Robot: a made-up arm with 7 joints.
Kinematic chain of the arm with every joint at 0, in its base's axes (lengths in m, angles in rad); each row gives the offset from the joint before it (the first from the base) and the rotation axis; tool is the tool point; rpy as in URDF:
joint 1: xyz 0 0 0.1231 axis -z
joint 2: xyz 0 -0.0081 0.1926 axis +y
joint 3: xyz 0 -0.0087 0.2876 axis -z
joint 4: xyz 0 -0.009 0.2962 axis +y
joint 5: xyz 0 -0.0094 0.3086 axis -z
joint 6: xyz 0 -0.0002 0.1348 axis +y
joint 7: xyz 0 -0.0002 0.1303 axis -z
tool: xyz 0 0 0 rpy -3.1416 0 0
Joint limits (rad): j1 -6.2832..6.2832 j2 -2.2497..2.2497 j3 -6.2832..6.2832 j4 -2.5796..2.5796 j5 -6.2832..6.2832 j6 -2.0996..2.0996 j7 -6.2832..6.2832
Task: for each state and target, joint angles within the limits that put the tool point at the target. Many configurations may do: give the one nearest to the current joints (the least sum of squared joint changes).
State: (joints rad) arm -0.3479 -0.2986 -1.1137 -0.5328 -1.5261 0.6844 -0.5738
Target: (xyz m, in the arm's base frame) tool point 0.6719 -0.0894 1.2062
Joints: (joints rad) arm -0.2383 0.6989 -1.3654 -0.4542 -1.5136 0.4716 -0.5738
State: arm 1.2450 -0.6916 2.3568 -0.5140 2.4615 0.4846 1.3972
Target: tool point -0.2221 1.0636 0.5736
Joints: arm 1.1805 -1.4135 2.2176 -0.3276 2.4222 0.5157 1.3972
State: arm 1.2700 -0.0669 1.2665 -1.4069 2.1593 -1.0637 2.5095
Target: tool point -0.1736 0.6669 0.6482
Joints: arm 0.7030 -0.5293 0.7736 -1.7129 2.1633 -1.0051 2.5095
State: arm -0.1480 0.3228 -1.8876 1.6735 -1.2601 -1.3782 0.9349
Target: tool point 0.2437 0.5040 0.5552
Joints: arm -0.2373 0.6927 -1.6192 1.9975 -1.3586 -1.3281 0.9349
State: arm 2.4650 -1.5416 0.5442 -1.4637 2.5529 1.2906 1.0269
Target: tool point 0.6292 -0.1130 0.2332
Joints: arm 2.7750 -1.1004 0.9831 -1.6131 2.6798 1.3424 1.0269
